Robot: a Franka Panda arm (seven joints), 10 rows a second.
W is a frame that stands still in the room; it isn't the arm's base.
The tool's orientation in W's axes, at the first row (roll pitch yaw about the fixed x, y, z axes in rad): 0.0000 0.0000 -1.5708
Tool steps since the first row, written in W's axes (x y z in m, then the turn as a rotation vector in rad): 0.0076 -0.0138 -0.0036 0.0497 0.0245 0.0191; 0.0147 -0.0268 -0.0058 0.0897 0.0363 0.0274; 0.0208 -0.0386 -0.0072 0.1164 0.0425 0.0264; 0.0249 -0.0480 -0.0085 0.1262 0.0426 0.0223
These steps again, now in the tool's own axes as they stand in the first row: 0.0138 0.0076 -0.0036 -0.0245 0.0497 0.0191; 0.0268 0.0147 -0.0058 -0.0363 0.0897 0.0274; 0.0386 0.0208 -0.0072 -0.0425 0.1164 0.0264; 0.0480 0.0249 -0.0085 -0.0426 0.1262 0.0223
